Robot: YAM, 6 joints.
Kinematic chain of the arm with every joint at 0, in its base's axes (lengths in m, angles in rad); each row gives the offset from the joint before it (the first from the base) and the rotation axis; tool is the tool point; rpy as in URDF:
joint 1: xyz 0 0 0.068 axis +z
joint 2: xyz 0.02 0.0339 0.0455 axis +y
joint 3: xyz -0.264 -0.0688 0 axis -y
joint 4: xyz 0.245 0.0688 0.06 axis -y
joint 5: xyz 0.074 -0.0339 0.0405 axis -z
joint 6: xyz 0.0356 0 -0.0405 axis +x
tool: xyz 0 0 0 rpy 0 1.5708 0
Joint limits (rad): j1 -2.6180..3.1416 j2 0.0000..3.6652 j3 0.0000..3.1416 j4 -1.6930..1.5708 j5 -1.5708..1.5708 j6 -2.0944..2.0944
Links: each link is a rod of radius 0.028 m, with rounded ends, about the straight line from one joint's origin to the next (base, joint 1, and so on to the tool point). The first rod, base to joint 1, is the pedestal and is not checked.
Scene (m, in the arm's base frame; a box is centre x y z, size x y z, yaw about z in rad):
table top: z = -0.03
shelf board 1: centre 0.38 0 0.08 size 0.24 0.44 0.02 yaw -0.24
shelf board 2: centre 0.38 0 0.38 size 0.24 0.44 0.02 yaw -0.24
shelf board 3: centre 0.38 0 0.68 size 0.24 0.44 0.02 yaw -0.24
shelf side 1: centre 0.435 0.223 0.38 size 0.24 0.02 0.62 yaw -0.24
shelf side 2: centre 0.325 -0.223 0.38 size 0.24 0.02 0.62 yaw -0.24
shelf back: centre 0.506 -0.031 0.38 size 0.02 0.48 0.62 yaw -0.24
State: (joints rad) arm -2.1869 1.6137 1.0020 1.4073 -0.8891 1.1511
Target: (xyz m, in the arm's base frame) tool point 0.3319 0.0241 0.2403
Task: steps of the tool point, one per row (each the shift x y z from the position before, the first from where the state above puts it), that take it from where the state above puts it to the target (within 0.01 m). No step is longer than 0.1 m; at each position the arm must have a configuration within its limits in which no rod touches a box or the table.
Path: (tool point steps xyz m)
1: 0.0939 0.0054 0.0276
2: 0.0792 0.0338 0.0195
3: 0.0567 0.0532 0.0115
4: 0.0306 0.0620 0.0035
5: 0.0055 0.0603 -0.0037
6: -0.0147 0.0501 -0.0104
7: 0.0490 0.0092 -0.0506
8: 0.0245 0.0384 -0.0568
9: -0.0102 0.0461 -0.0549
10: 0.0610 -0.0050 0.0131
11: 0.0640 -0.0150 0.0002
12: 0.0628 -0.0260 -0.0133

